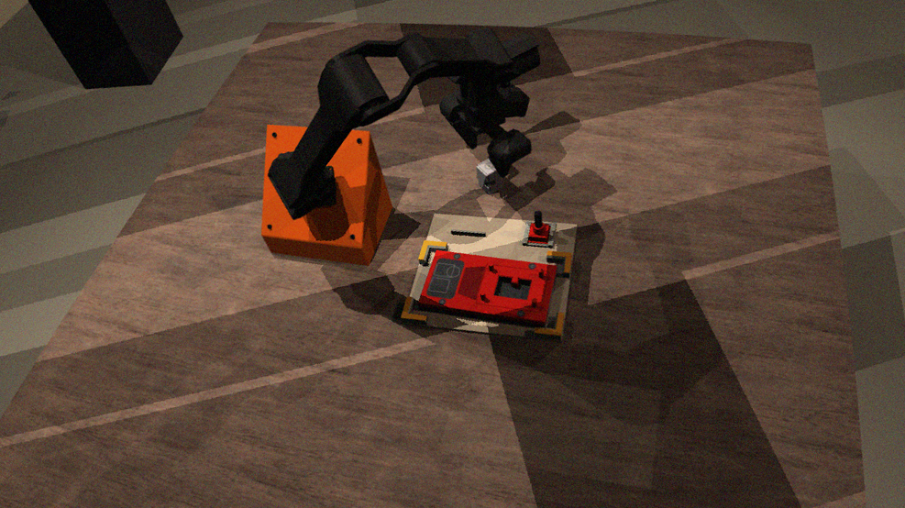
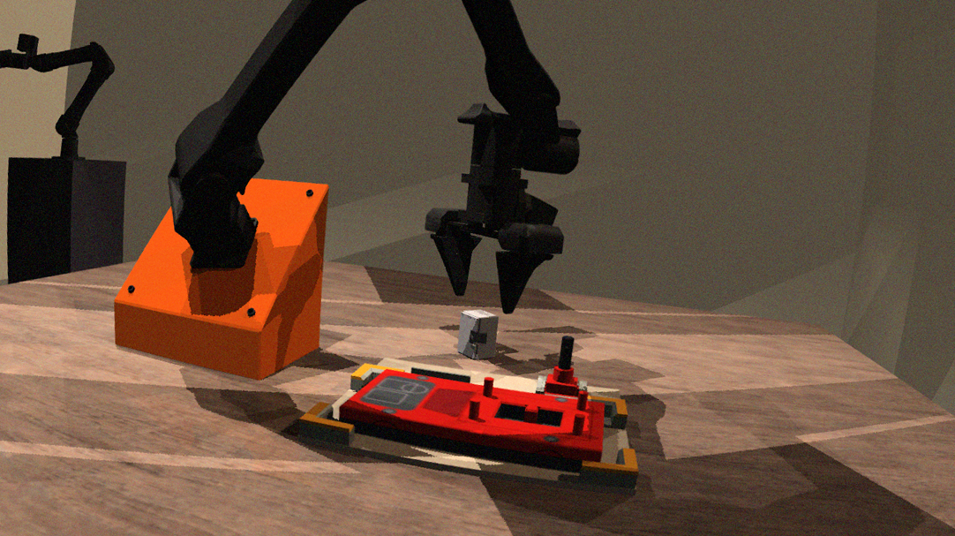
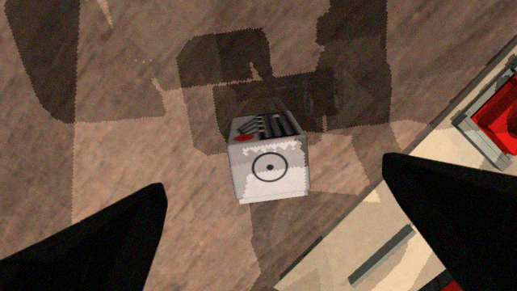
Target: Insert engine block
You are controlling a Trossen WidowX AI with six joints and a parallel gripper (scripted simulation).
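The engine block lies 1 cm to the right of my gripper tip and 4 cm below it. The rest, counted from my gripper tip: black peg: 9 cm ahead, 12 cm to the right, 3 cm below.
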